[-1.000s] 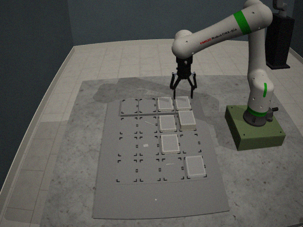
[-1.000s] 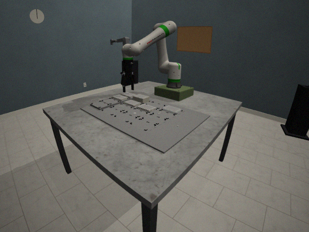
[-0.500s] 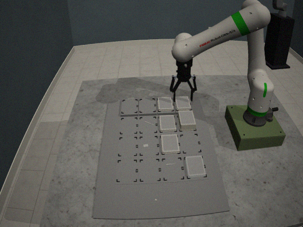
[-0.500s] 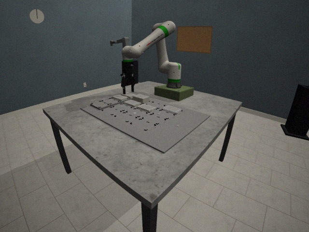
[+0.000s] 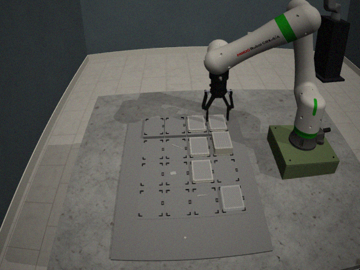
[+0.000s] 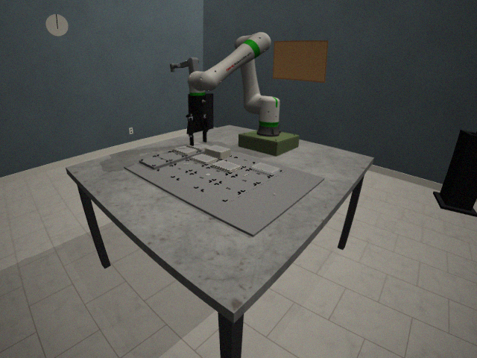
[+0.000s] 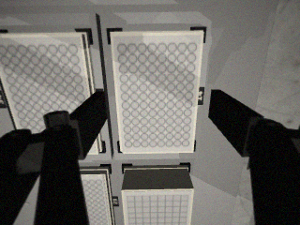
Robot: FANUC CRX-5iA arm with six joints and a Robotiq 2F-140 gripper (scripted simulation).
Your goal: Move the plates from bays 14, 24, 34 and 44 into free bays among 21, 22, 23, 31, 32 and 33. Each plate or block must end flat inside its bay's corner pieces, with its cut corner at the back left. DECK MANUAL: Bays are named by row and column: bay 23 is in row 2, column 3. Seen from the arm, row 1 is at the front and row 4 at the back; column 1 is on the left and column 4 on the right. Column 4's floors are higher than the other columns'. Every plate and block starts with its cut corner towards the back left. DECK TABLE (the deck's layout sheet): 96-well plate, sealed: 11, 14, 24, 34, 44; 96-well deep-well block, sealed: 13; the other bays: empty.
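Right now my hand is 3 cm short of the sealed deep-well block, 16 cm to the right of it and 4 cm above it. The rest, counted from my hand: white pointed piece 20 cm ahead, 43 cm to the left, 6 cm below.
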